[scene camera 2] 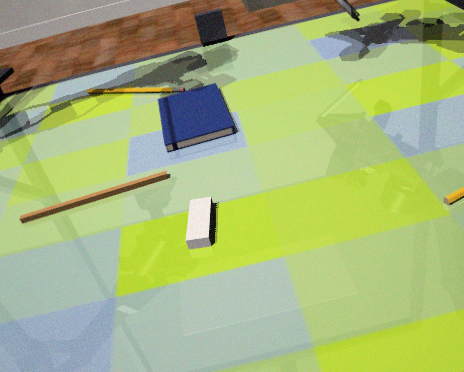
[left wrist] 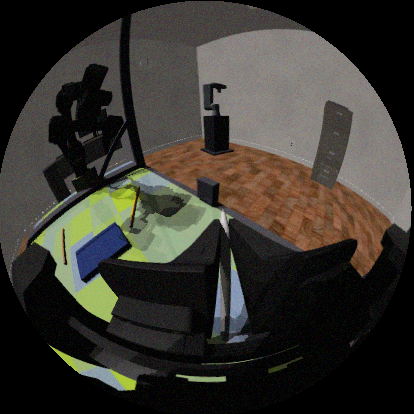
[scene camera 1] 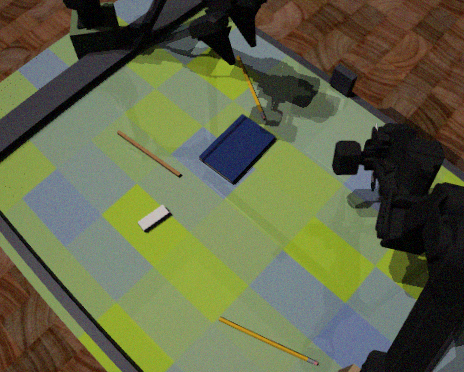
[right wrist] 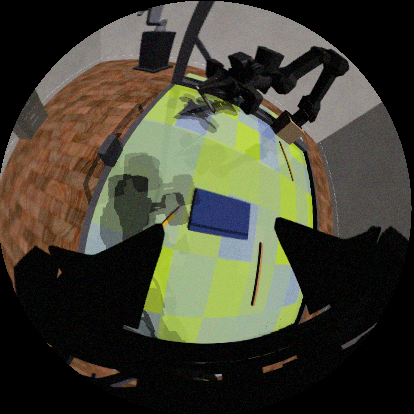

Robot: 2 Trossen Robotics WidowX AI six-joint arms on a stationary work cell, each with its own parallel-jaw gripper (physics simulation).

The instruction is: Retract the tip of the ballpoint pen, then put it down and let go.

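Observation:
The ballpoint pen is thin and grey with a pale conical end. My left gripper is shut on it, and the pale end sticks out just past the fingertips in the left wrist view. In scene camera 2 the pen's other, dark end hangs above the mat at the top right. Whether the writing tip is out is too small to tell. The left fingers are hidden behind the arm in scene camera 1. My right gripper is open and empty, above the mat at the top of scene camera 1.
A blue notebook lies mid-mat. A yellow pencil lies behind it, near the right fingertips. A brown stick, a white eraser and a second pencil also lie there. A dark block stands at the edge.

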